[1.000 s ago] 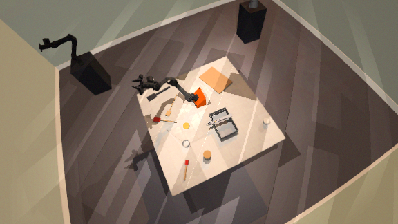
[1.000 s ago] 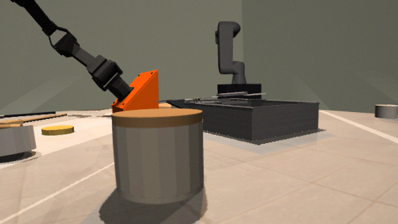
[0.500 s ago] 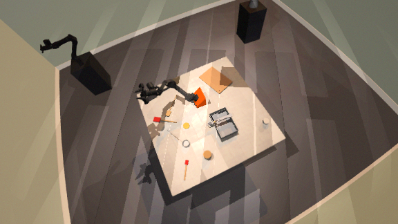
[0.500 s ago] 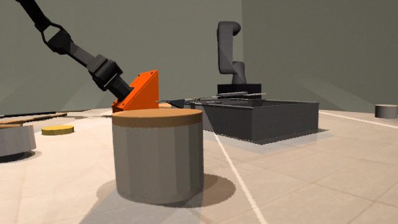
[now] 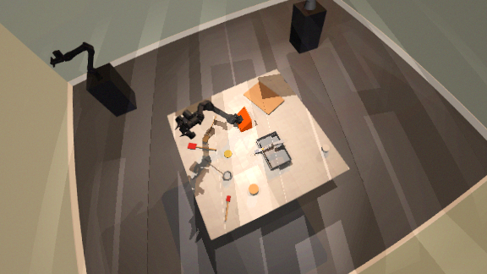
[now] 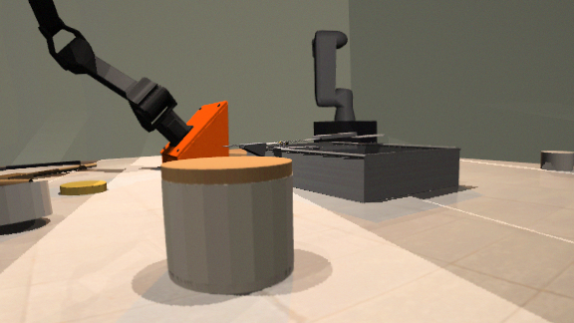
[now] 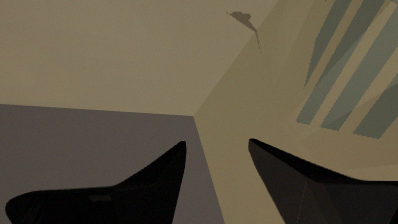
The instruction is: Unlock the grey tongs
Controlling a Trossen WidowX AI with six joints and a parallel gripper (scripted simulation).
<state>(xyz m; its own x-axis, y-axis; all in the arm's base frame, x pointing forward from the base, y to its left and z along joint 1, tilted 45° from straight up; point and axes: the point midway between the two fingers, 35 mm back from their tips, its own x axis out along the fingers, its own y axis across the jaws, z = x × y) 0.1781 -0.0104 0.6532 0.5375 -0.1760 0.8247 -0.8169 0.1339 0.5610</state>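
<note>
Now: gripper tip 15 cm short of the yellow lock piece, 56 cm to the right of it and 48 cm above it. The rest, counted from my gripper tip: red-headed brush 47 cm ahead, 12 cm to the left, 54 cm below; then red spatula 12 cm behind, 4 cm to the left, 54 cm below; then yellow disc 5 cm ahead, 27 cm to the left, 53 cm below.
</note>
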